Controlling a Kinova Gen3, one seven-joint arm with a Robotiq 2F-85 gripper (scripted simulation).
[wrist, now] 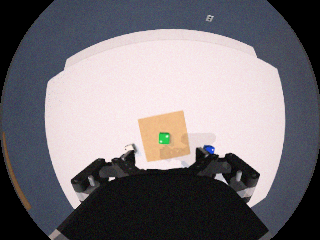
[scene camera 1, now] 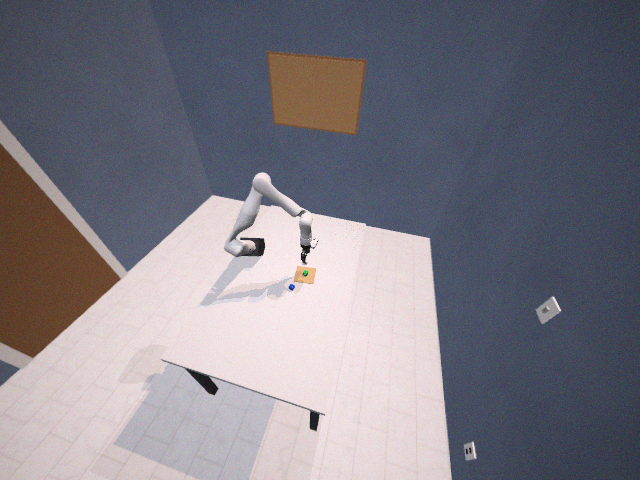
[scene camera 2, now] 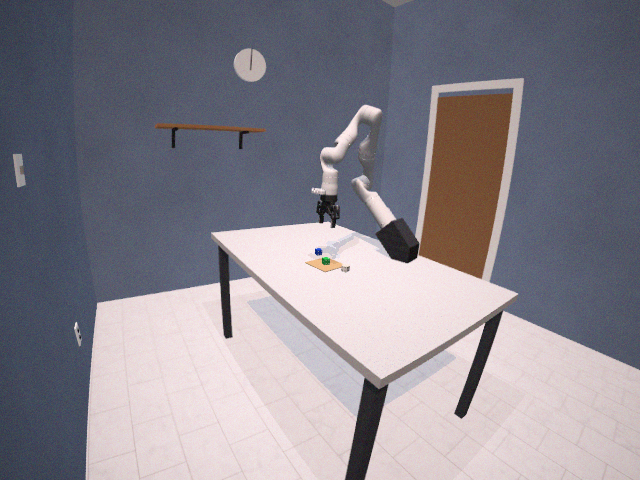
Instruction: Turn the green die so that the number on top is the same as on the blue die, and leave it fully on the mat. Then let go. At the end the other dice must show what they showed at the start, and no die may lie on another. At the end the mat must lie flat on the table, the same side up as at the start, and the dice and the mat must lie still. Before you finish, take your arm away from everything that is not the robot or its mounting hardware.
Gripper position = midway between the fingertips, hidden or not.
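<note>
My gripper point(wrist: 165, 156) in sight. Tan mat point(wrist: 174, 123) too.
</note>
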